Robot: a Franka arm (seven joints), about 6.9 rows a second.
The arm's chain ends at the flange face. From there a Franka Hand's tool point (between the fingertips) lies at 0.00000 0.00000 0.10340 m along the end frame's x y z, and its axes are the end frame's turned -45 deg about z.
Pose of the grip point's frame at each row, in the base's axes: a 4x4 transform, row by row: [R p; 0 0 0 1], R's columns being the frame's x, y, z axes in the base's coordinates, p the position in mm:
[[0.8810 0.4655 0.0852 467.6], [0.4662 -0.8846 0.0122 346.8], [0.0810 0.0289 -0.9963 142.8], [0 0 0 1]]
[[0.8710 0.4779 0.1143 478.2], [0.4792 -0.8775 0.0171 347.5], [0.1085 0.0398 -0.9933 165.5], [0 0 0 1]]
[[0.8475 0.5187 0.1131 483.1], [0.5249 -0.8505 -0.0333 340.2], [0.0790 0.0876 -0.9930 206.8], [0 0 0 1]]
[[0.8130 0.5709 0.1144 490.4], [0.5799 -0.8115 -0.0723 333.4], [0.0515 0.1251 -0.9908 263.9], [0 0 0 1]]
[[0.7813 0.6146 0.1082 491.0], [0.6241 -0.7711 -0.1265 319.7], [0.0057 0.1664 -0.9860 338.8], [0 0 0 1]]
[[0.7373 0.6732 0.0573 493.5], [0.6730 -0.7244 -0.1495 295.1], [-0.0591 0.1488 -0.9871 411.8], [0 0 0 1]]
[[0.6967 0.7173 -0.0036 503.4], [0.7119 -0.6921 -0.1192 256.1], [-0.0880 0.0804 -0.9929 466.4], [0 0 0 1]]
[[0.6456 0.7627 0.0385 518.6], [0.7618 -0.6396 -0.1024 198.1], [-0.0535 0.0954 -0.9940 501.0], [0 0 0 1]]
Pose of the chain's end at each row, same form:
[[0.9521 -0.2938 0.0852 458.8], [-0.2959 -0.9552 0.0122 345.5], [0.0777 -0.0368 -0.9963 245.8], [0 0 0 1]]
[[0.9538 -0.2780 0.1143 466.4], [-0.2816 -0.9593 0.0171 345.7], [0.1049 -0.0486 -0.9933 268.2], [0 0 0 1]]
[[0.9660 -0.2325 0.1131 471.4], [-0.2302 -0.9726 -0.0333 343.6], [0.1178 0.0061 -0.9930 309.5], [0 0 0 1]]
[[0.9786 -0.1712 0.1144 478.6], [-0.1638 -0.9839 -0.0723 340.9], [0.1249 0.0520 -0.9908 366.3], [0 0 0 1]]
[[0.9871 -0.1179 0.1082 479.8], [-0.1039 -0.9866 -0.1265 332.8], [0.1217 0.1136 -0.9860 440.8], [0 0 0 1]]
[[0.9974 -0.0453 0.0573 487.6], [-0.0363 -0.9881 -0.1495 310.6], [0.0634 0.1470 -0.9871 513.9], [0 0 0 1]]
[[0.9998 0.0146 -0.0036 503.8], [0.0140 -0.9928 -0.1192 268.4], [-0.0054 0.1191 -0.9929 569.1], [0 0 0 1]]
[[0.9958 0.0828 0.0385 514.6], [0.0864 -0.9909 -0.1024 208.7], [0.0296 0.1053 -0.9940 603.8], [0 0 0 1]]

